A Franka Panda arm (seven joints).
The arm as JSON. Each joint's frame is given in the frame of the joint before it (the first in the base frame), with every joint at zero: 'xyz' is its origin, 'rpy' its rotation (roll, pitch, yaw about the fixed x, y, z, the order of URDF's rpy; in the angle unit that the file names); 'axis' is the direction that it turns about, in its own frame. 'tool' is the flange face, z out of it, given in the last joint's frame.
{
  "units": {
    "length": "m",
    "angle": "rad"
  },
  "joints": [
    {
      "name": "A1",
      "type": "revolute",
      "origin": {
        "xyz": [
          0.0,
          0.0,
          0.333
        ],
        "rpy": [
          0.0,
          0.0,
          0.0
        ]
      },
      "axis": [
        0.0,
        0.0,
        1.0
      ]
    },
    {
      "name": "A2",
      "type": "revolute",
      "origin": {
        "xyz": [
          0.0,
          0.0,
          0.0
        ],
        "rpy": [
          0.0,
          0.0,
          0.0
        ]
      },
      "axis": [
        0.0,
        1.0,
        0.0
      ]
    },
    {
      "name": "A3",
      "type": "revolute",
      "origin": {
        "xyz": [
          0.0,
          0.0,
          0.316
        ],
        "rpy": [
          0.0,
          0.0,
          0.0
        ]
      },
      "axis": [
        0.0,
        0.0,
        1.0
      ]
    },
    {
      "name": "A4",
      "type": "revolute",
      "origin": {
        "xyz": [
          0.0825,
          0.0,
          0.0
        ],
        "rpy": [
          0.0,
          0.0,
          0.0
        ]
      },
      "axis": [
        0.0,
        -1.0,
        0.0
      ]
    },
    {
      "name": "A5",
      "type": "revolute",
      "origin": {
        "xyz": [
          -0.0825,
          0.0,
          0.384
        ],
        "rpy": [
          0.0,
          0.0,
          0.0
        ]
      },
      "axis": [
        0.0,
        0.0,
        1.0
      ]
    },
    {
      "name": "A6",
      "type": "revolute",
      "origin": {
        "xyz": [
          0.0,
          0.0,
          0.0
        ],
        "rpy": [
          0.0,
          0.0,
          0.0
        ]
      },
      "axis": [
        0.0,
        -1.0,
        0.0
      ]
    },
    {
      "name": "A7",
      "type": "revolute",
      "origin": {
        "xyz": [
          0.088,
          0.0,
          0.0
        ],
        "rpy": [
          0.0,
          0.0,
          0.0
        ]
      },
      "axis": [
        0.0,
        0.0,
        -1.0
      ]
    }
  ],
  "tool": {
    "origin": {
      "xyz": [
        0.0,
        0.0,
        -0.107
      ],
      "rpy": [
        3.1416,
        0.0,
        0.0
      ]
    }
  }
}
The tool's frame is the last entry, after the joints.
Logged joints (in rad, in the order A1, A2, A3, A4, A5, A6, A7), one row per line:
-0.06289 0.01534 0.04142 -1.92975 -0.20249 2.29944 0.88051
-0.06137 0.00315 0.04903 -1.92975 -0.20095 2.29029 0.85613
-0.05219 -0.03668 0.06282 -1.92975 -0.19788 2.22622 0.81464
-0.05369 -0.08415 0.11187 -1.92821 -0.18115 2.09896 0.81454
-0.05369 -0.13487 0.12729 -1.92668 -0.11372 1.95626 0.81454
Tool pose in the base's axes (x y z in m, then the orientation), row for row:
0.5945 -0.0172 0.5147 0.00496 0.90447 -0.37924 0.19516
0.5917 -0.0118 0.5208 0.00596 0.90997 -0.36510 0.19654
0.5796 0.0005 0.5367 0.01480 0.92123 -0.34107 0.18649
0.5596 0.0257 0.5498 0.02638 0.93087 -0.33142 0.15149
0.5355 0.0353 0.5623 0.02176 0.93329 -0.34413 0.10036
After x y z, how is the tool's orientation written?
As a quaternion, w x y z.
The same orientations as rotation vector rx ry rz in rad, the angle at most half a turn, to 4 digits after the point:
2.8325 -1.1877 0.6112
2.8479 -1.1427 0.6151
2.8672 -1.0615 0.5804
2.8763 -1.0241 0.4681
2.8921 -1.0664 0.3110

